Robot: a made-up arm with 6 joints. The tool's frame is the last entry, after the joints.
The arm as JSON. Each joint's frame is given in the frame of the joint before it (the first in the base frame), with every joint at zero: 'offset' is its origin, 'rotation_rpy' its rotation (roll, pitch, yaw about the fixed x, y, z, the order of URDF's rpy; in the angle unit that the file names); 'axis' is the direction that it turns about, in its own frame. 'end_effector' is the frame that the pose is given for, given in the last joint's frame.
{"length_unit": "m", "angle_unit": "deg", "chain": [
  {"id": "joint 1", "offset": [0.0, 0.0, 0.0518], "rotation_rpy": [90.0, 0.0, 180.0], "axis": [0.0, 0.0, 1.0]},
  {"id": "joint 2", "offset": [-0.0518, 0.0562, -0.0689], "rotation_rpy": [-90.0, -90.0, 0.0], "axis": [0.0, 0.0, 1.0]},
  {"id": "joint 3", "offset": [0.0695, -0.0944, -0.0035], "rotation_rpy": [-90.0, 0.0, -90.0], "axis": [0.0, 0.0, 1.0]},
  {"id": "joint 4", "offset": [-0.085, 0.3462, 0.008], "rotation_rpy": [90.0, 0.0, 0.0], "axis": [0.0, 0.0, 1.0]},
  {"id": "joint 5", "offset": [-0.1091, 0.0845, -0.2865], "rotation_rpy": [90.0, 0.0, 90.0], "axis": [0.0, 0.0, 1.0]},
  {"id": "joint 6", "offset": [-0.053, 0.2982, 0.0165], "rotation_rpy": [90.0, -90.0, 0.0], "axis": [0.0, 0.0, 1.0]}
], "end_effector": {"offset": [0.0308, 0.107, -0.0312], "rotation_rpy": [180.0, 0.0, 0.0]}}
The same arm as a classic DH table. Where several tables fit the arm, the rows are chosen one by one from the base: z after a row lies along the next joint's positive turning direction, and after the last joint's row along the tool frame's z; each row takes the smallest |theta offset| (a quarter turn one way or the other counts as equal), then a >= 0, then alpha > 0; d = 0 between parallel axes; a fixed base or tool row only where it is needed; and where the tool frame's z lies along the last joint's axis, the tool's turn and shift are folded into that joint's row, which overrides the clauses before.
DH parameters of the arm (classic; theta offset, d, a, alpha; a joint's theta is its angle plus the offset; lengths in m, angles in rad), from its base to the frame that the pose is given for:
base (fixed): 0 0.0518 0 -1.5708
joint 1: 0 -0.0689 0.0518 1.5708
joint 2: 0 0.0527 0.0944 -1.5708
joint 3: 0 0.0775 -0.085 1.5708
joint 4: 1.5708 -0.6327 0.0845 1.5708
joint 5: 0 -0.0926 -0.053 1.5708
joint 6: -0.2803 0 -0.1113 3.1416
tool (fixed): -1.8511 0.3294 0 0

